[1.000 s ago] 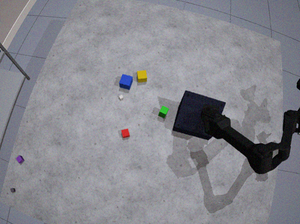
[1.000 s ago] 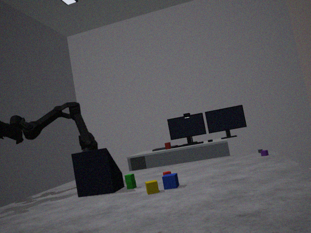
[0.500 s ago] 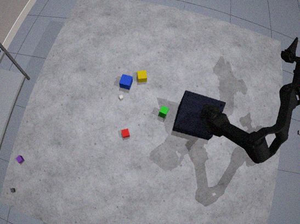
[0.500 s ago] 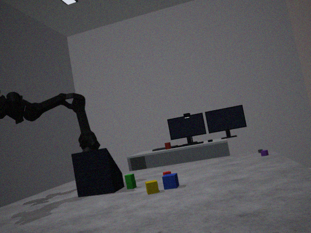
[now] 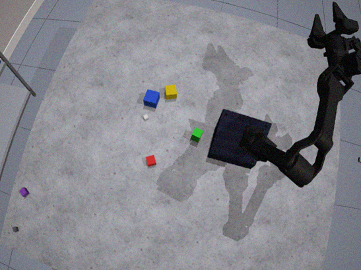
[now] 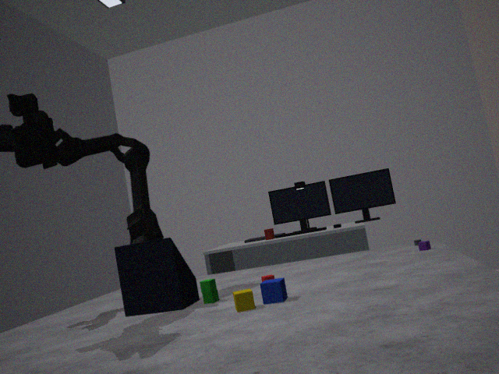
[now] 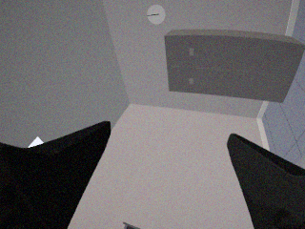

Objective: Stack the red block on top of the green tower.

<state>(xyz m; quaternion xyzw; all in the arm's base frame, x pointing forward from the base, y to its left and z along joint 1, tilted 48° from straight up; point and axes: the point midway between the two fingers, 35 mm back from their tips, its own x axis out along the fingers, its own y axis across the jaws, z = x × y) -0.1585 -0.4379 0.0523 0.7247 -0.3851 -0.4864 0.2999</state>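
The red block is 43 cm ahead of my gripper tip, 41 cm to the left of it and 51 cm below it. The rest, counted from my gripper tip: yellow block 42 cm ahead, 13 cm to the left, 51 cm below; tiny white cube 49 cm ahead, 25 cm to the left, 52 cm below; blue block 48 cm ahead, 18 cm to the left, 50 cm below.
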